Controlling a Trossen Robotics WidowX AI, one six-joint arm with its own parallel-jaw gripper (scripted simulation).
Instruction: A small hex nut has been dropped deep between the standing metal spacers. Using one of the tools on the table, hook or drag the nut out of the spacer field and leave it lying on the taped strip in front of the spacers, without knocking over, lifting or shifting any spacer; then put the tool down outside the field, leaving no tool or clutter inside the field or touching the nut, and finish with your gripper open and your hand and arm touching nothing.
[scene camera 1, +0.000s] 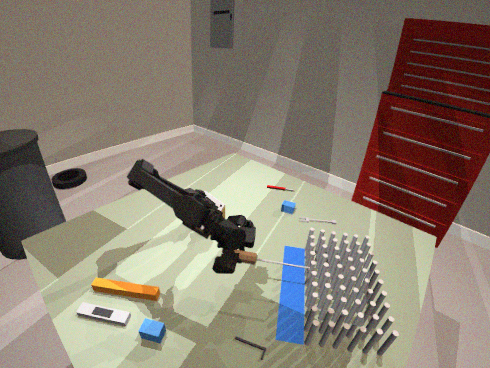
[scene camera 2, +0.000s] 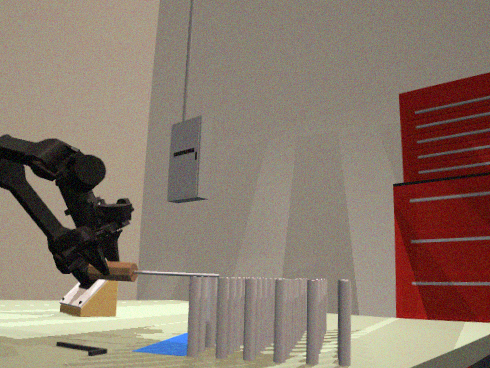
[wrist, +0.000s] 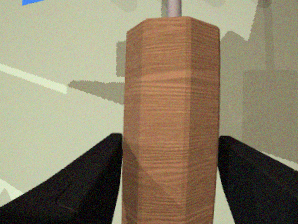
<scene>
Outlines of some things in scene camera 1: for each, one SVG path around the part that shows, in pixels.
My gripper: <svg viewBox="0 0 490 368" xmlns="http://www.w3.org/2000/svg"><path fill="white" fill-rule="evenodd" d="M210 235L211 240L216 240L217 247L223 248L221 256L216 257L212 269L217 274L232 274L235 271L236 263L242 264L239 258L240 253L229 250L217 238ZM229 216L227 219L240 226L239 228L246 233L246 240L238 249L245 251L244 247L252 248L256 235L256 227L254 227L252 221L247 220L243 215Z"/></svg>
An orange bar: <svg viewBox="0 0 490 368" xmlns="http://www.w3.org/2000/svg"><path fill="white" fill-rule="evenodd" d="M91 284L95 292L149 299L151 301L157 301L161 293L159 287L112 281L103 278L95 278L92 282L93 284Z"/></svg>
</scene>
